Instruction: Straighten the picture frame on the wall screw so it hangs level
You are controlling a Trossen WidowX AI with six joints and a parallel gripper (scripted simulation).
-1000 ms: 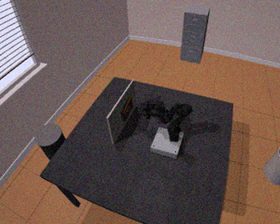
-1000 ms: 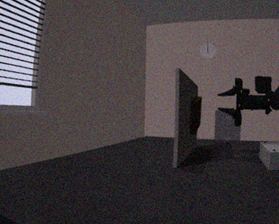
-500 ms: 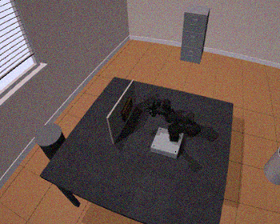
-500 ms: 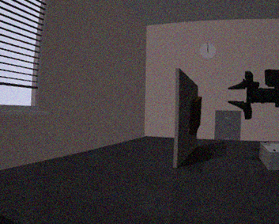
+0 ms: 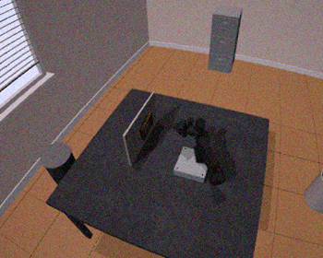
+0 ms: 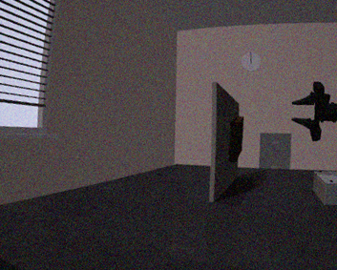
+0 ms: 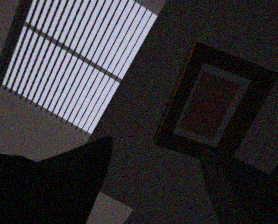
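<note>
Now: gripper tip 190 mm short of the picture frame, 40 mm to the left of it and 90 mm above it. Round my gripper tip: upright wall panel: 210 mm ahead, 20 mm to the right, 100 mm below.
</note>
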